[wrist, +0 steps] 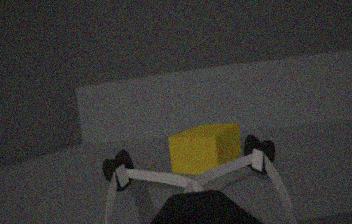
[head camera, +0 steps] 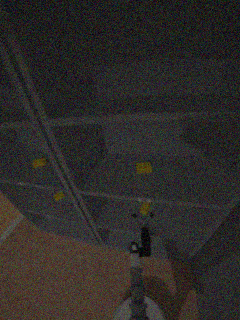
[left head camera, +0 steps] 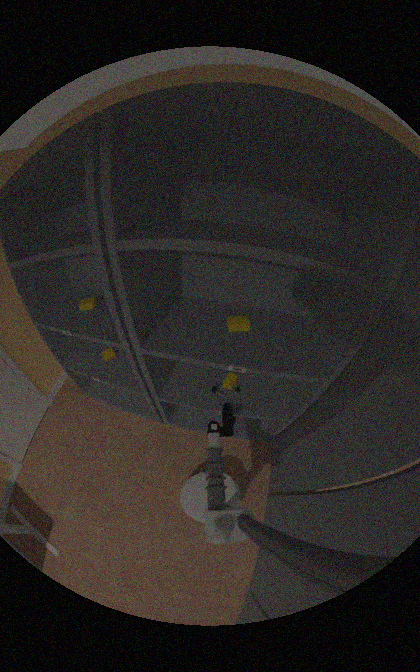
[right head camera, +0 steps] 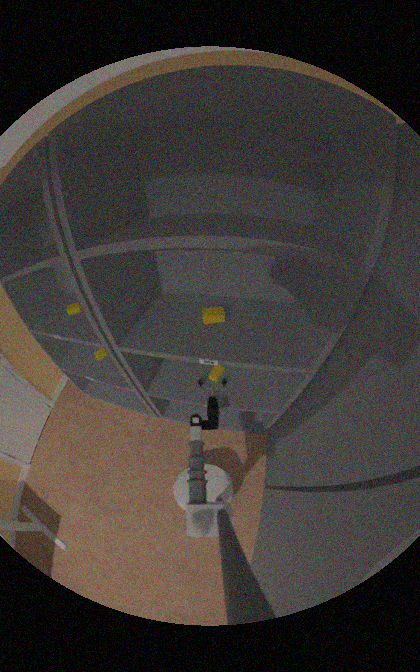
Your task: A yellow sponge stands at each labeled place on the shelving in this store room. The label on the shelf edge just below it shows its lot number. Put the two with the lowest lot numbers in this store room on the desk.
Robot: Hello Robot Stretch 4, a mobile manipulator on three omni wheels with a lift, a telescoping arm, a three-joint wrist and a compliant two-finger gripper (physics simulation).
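Frame: origin at the robot's base, x ahead, y left, z up, level; metres.
Where they show: gripper, fingertip midpoint: [wrist: 187, 155] [head camera: 142, 212] [left head camera: 225, 386] [right head camera: 211, 378].
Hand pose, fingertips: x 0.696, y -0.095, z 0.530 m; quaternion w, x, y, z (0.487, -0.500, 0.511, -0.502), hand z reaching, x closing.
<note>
Things, the pixels of their centre, and the offset from my fingertips. "pt": a spot on its surface instead. Level surfaces: height alone.
- yellow sponge at the middle of its body: [wrist: 208, 145] [right head camera: 216, 372] [left head camera: 229, 380] [head camera: 145, 208] 0.045 m ahead, 0.032 m right, 0.002 m down
- pale label at a spot on its surface: [right head camera: 208, 361] [left head camera: 237, 368] [head camera: 144, 200] pt 0.172 m back, 0.017 m left, 0.419 m up
- upper sponge at the middle of its body: [left head camera: 86, 303] [right head camera: 74, 307] [head camera: 39, 162] 0.252 m ahead, 0.897 m left, 0.456 m up
- lower sponge at the middle of its body: [left head camera: 107, 353] [right head camera: 100, 353] [head camera: 59, 196] 0.240 m ahead, 0.892 m left, 0.002 m down
- brown floor at its surface level: 0.557 m down
A yellow sponge [head camera: 144, 207] [left head camera: 230, 380] [right head camera: 216, 373] [wrist: 195, 155] stands on a lower shelf level. My gripper [head camera: 143, 215] [left head camera: 226, 389] [right head camera: 213, 382] [wrist: 187, 155] is open in front of it; in the wrist view the sponge shows between the fingertips, nearer the right one. Another sponge [head camera: 144, 167] [left head camera: 238, 323] [right head camera: 213, 315] stands one level higher, above a pale label [head camera: 145, 200] [left head camera: 236, 369] [right head camera: 208, 361] too blurred to read. In the left bay stand an upper sponge [head camera: 39, 162] [left head camera: 87, 304] [right head camera: 74, 308] and a lower sponge [head camera: 59, 196] [left head camera: 108, 354] [right head camera: 101, 354]. I cannot make out the desk.
A double upright [left head camera: 118, 285] [right head camera: 82, 287] divides the two shelf bays. A large grey surface [left head camera: 350, 435] [right head camera: 340, 425] lies to the right of the arm. Pale bars [left head camera: 35, 531] [right head camera: 42, 527] stand at the lower left, over the brown floor [left head camera: 125, 500] [right head camera: 125, 500].
</note>
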